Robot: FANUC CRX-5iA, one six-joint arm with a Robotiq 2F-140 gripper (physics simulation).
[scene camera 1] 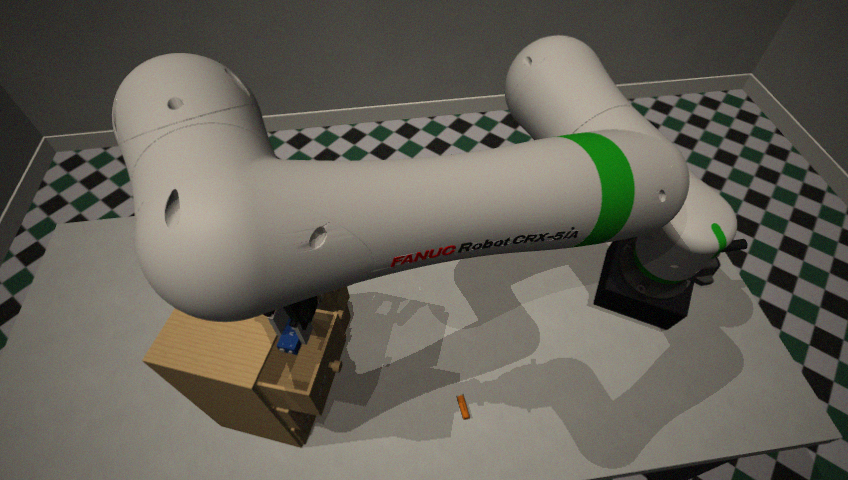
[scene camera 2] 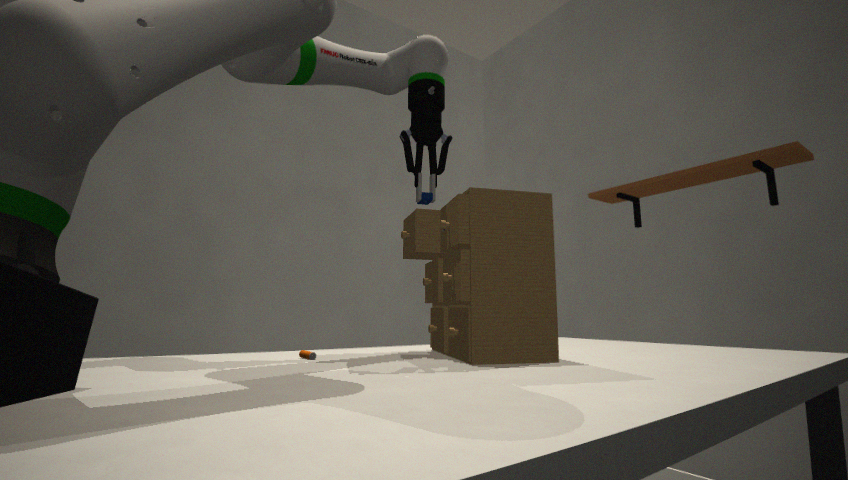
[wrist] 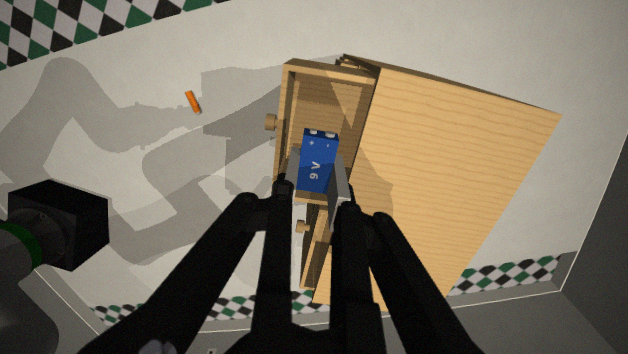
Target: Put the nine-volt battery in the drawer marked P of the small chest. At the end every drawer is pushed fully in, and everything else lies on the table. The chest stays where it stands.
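Places are measured from the arm's base along level axes (x left, y back, z up), in metres.
Pixels of known places: gripper, fingertip midpoint: (scene camera 1: 296,333) (scene camera 2: 425,201) (wrist: 314,165); arm's base, origin of the base link: (scene camera 1: 653,267) (wrist: 40,234).
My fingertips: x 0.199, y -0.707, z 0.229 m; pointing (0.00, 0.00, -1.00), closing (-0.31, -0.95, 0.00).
Observation:
For each thing: its top centre in the pictures, then the offset to it from my fingertips. Level surfaces: height alone.
- blue nine-volt battery, middle of its top: (wrist: 316,164) (scene camera 1: 291,333) (scene camera 2: 424,195) dx +0.009, dy -0.003, dz +0.017 m
- pulled-out top drawer, middle of its top: (wrist: 355,150) (scene camera 1: 276,342) (scene camera 2: 440,216) dx -0.006, dy -0.039, dz -0.035 m
- small wooden chest, middle of its top: (wrist: 415,228) (scene camera 1: 242,288) (scene camera 2: 484,207) dx -0.102, dy -0.098, dz -0.024 m
- orange cylindrical battery, middle of its top: (scene camera 2: 307,351) (scene camera 1: 463,405) (wrist: 192,103) dx +0.019, dy +0.263, dz -0.341 m
- table, its level: dz -0.355 m
My gripper (scene camera 1: 289,330) (scene camera 2: 425,195) (wrist: 314,165) points down, shut on the blue nine-volt battery (scene camera 1: 288,343) (scene camera 2: 426,198) (wrist: 318,157). In scene camera 2 the battery hangs a little above the pulled-out top drawer (scene camera 1: 284,392) (scene camera 2: 427,230) (wrist: 320,71); in the wrist view it shows over that drawer's inside, towards one end. The small wooden chest (scene camera 1: 208,344) (scene camera 2: 511,273) (wrist: 450,165) stands upright. The other top drawer (scene camera 2: 458,220) (wrist: 320,250) is partly out. No drawer letters are readable, so I cannot tell which is P. The lower drawers' exact positions are unclear.
An orange cylindrical battery (scene camera 1: 463,406) (scene camera 2: 307,355) (wrist: 193,102) lies on the table (scene camera 1: 386,460) (scene camera 2: 416,457) in front of the chest. The robot's black base (scene camera 1: 642,297) (scene camera 2: 41,339) (wrist: 60,220) stands beyond it. A wall shelf (scene camera 2: 702,173) is at the right.

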